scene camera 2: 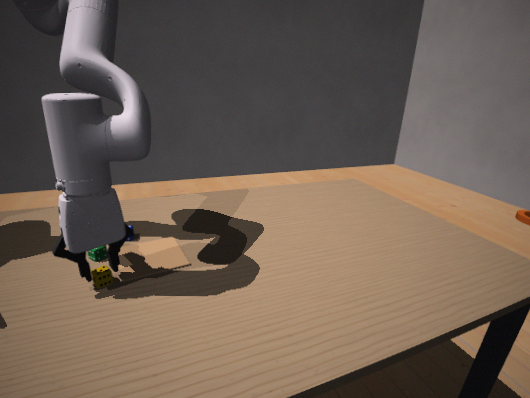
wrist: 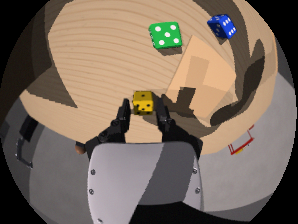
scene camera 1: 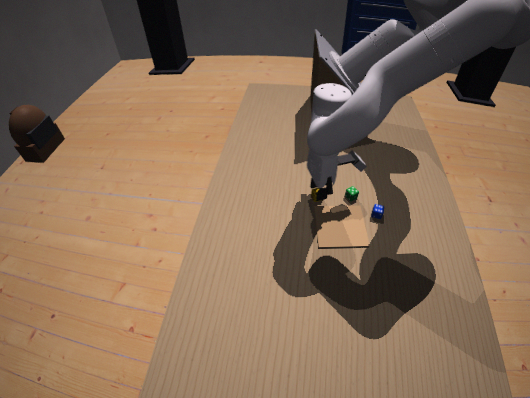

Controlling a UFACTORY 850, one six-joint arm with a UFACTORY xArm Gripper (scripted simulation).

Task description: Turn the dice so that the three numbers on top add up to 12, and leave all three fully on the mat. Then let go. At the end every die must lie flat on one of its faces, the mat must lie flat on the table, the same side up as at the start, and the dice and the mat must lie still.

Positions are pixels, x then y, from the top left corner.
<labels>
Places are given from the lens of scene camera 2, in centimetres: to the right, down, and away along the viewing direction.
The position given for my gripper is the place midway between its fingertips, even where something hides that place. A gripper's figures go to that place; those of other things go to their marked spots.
my gripper (scene camera 2: 101, 273): -32, 15, 59
tan mat (scene camera 2: 139, 260): -28, 14, 67
</labels>
